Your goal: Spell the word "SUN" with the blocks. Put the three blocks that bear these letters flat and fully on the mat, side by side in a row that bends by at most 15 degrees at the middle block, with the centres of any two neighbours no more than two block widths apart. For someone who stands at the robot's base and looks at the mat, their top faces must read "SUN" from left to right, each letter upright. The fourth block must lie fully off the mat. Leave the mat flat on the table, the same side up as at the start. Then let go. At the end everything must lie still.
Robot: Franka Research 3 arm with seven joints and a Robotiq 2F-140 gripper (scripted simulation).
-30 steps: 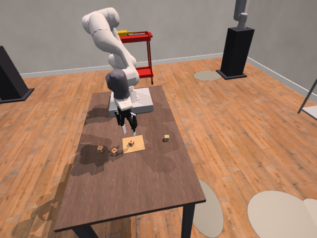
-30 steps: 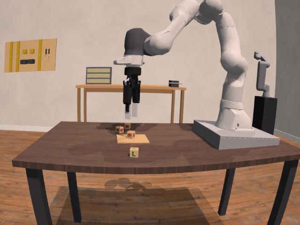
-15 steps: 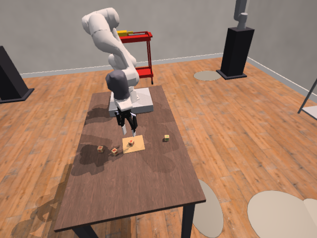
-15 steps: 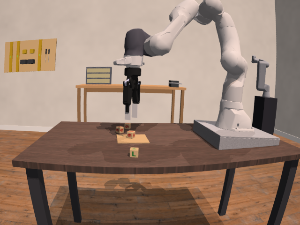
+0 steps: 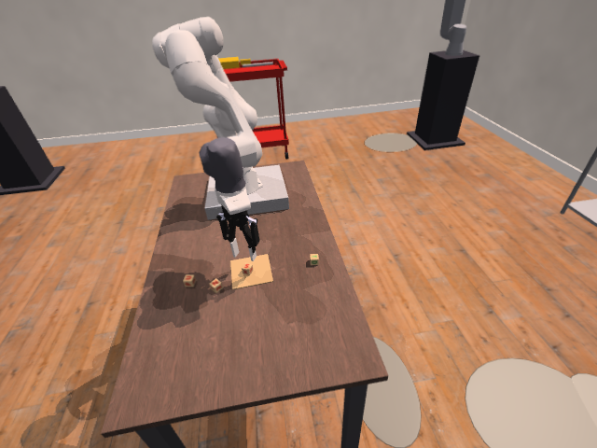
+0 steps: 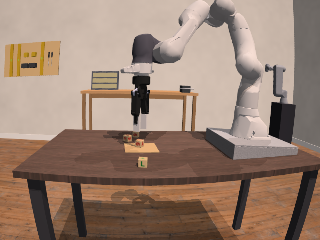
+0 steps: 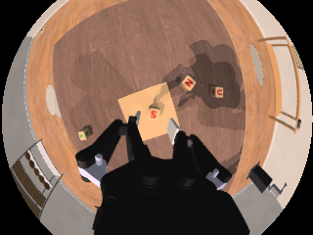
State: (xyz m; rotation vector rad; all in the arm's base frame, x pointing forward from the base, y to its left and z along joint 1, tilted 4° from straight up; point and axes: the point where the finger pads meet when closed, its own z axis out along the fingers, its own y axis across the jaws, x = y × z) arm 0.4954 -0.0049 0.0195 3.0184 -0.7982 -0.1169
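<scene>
My hand is 90 mm above the S block. Round my hand: mat 110 mm below, 10 mm to the left; then N block 110 mm to the right, 90 mm below, 50 mm ahead; then U block 200 mm to the right, 90 mm below, 10 mm ahead.
</scene>
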